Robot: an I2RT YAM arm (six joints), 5 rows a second.
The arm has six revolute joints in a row. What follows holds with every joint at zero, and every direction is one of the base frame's.
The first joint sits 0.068 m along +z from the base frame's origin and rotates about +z.
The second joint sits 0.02 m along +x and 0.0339 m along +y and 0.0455 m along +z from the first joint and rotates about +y.
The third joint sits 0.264 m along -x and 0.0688 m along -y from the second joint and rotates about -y.
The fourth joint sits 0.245 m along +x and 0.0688 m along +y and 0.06 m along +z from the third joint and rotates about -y.
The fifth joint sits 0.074 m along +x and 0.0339 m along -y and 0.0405 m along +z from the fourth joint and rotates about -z.
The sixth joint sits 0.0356 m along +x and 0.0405 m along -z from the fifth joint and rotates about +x.
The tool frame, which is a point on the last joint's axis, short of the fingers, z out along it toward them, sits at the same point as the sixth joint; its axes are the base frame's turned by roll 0, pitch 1.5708 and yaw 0 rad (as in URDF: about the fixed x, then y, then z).
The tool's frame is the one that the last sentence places.
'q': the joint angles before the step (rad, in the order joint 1, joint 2, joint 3, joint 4, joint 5, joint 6). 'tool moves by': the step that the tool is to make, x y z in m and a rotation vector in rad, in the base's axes. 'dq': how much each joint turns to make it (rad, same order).
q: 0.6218, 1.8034, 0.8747, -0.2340, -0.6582, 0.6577
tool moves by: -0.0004, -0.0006, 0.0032, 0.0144, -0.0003, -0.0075
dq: -0.0015, -0.0134, -0.0054, 0.0085, -0.0081, 0.0128
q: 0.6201, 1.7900, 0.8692, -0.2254, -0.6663, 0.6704
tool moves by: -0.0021, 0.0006, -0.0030, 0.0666, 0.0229, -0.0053
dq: 0.0004, 0.0003, -0.0325, 0.0815, -0.0584, 0.0448
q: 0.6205, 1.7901, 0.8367, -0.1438, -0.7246, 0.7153
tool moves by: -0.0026, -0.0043, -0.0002, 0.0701, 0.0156, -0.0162
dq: -0.0111, -0.0187, -0.0474, 0.0906, -0.0555, 0.0500
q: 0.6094, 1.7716, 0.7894, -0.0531, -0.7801, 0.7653
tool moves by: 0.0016, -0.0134, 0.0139, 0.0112, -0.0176, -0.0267
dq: -0.0399, -0.0648, -0.0102, -0.0453, -0.0064, -0.0163
